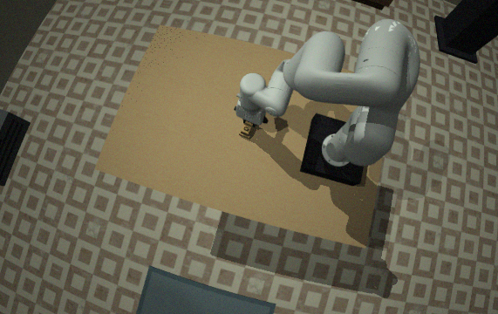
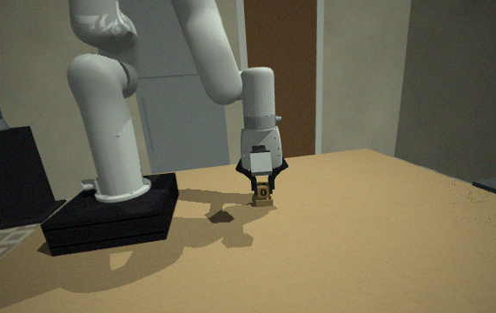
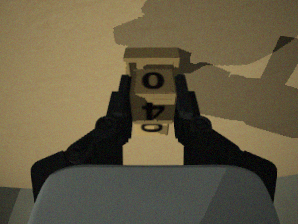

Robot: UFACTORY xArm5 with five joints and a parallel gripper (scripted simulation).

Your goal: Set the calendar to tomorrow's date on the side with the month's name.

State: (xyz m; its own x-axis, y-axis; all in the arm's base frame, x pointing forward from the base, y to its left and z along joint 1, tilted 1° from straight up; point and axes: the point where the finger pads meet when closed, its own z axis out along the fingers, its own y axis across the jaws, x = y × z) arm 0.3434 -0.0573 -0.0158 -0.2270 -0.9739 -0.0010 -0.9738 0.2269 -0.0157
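The wooden date cube is 1 cm below my hand. Also, from my hand: wooden calendar tray (4 cm below, 2 cm to the left).
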